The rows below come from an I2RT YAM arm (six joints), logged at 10 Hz.
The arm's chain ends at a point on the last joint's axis. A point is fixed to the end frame.
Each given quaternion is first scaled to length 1.
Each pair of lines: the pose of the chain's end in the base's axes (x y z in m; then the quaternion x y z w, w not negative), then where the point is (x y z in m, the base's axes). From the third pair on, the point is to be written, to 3 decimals.
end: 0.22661, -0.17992, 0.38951, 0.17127, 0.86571, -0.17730, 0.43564
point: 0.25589 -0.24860 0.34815
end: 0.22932, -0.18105, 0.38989, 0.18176, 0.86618, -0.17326, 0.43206
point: 0.25746 -0.24944 0.34729
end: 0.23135, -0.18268, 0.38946, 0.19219, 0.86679, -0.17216, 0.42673
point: 0.258 -0.251 0.346
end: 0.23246, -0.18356, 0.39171, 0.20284, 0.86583, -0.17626, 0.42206
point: 0.257 -0.252 0.348
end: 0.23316, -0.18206, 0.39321, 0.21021, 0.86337, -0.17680, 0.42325
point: 0.257 -0.251 0.349
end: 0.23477, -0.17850, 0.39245, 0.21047, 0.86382, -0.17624, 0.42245
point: 0.259 -0.247 0.348
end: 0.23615, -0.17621, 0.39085, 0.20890, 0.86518, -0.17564, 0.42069
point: 0.260 -0.245 0.346
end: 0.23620, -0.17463, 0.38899, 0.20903, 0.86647, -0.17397, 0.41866
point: 0.260 -0.243 0.344
